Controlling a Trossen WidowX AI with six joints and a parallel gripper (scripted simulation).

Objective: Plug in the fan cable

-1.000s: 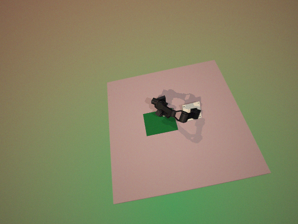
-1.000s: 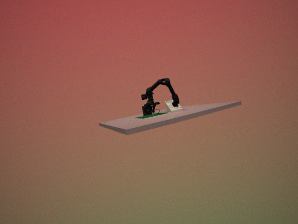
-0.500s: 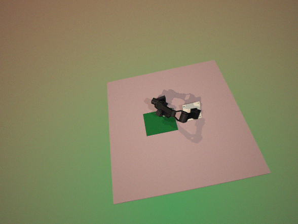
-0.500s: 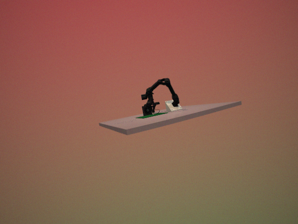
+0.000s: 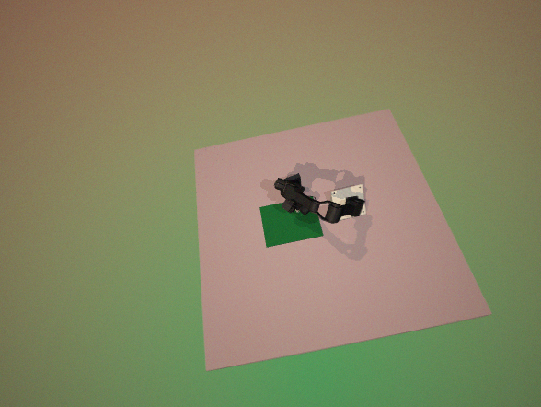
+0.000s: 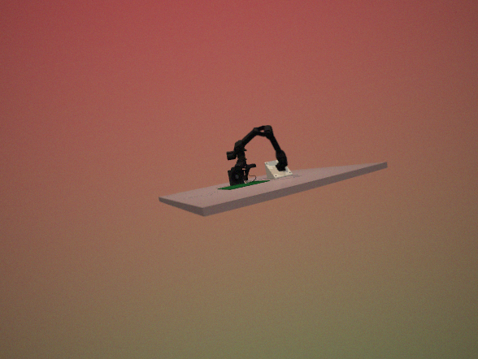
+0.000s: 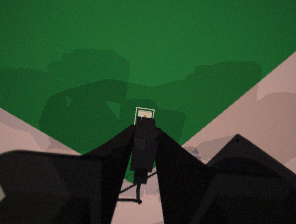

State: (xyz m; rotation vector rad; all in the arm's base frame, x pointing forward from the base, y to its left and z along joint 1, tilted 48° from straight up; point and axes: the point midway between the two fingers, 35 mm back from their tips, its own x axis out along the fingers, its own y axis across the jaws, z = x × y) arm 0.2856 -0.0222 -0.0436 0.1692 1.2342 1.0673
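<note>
The green board is 50 mm to the left of my gripper tip, 50 mm below it and 50 mm ahead of it. From my gripper tip the other things lie so: black plug: 10 mm behind, 10 mm above; then black fan: 130 mm to the right, 20 mm above, 10 mm ahead.
</note>
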